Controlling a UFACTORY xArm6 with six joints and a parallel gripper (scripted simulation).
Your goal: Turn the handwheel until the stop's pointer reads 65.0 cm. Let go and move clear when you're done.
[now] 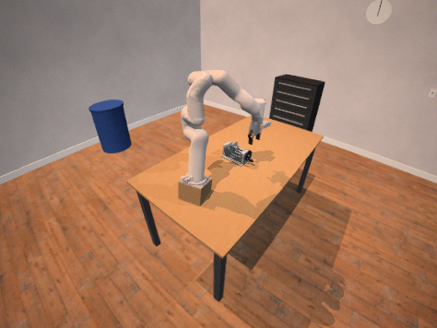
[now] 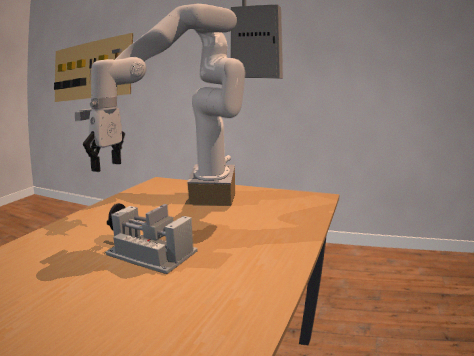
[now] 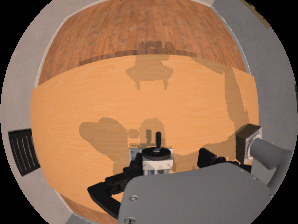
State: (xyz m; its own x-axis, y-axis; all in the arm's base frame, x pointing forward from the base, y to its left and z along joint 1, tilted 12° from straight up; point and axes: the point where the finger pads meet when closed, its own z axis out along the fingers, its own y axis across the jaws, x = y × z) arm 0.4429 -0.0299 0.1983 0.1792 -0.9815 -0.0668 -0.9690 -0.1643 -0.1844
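The black handwheel lies 2 cm to the left of my hand and 16 cm below it. Round my hand: grey stop fixture 1 cm behind, 18 cm to the left, 13 cm below.
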